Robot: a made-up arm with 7 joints.
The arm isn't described. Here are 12 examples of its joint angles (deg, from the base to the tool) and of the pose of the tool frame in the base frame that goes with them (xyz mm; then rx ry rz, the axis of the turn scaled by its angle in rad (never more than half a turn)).
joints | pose
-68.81 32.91 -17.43 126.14 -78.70 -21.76 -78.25 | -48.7 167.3 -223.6 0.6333 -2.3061 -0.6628
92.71 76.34 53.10 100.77 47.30 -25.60 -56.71 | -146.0 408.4 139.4 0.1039 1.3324 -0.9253
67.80 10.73 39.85 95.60 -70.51 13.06 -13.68 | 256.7 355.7 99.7 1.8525 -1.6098 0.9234
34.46 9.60 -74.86 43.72 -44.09 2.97 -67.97 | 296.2 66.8 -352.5 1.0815 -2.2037 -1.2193
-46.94 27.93 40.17 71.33 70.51 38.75 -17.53 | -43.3 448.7 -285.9 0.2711 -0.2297 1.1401
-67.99 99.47 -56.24 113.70 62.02 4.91 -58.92 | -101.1 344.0 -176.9 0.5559 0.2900 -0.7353
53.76 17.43 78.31 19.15 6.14 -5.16 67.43 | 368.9 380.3 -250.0 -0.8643 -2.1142 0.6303
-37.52 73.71 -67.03 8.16 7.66 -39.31 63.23 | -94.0 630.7 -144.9 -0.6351 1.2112 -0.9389
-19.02 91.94 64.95 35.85 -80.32 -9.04 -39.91 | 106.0 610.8 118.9 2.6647 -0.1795 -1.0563
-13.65 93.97 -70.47 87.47 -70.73 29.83 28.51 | 29.9 441.1 -227.6 0.7411 0.8683 -2.4594
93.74 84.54 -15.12 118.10 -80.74 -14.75 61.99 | 56.3 291.9 215.2 2.5262 0.0485 -0.6855
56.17 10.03 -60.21 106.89 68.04 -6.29 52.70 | 247.3 -13.3 -23.9 -2.1517 -1.3670 -1.5944
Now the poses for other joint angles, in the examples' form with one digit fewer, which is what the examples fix.
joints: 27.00 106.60 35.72 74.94 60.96 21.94 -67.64
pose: 71 426 289 1.509 -2.010 1.458
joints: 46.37 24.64 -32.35 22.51 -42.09 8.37 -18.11
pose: 391 314 -262 1.270 -0.867 -0.951
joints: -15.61 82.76 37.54 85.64 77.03 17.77 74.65
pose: 220 450 58 -0.800 -1.390 -0.937
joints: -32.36 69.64 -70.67 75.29 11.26 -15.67 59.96
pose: -106 379 -316 -1.291 0.572 -1.165
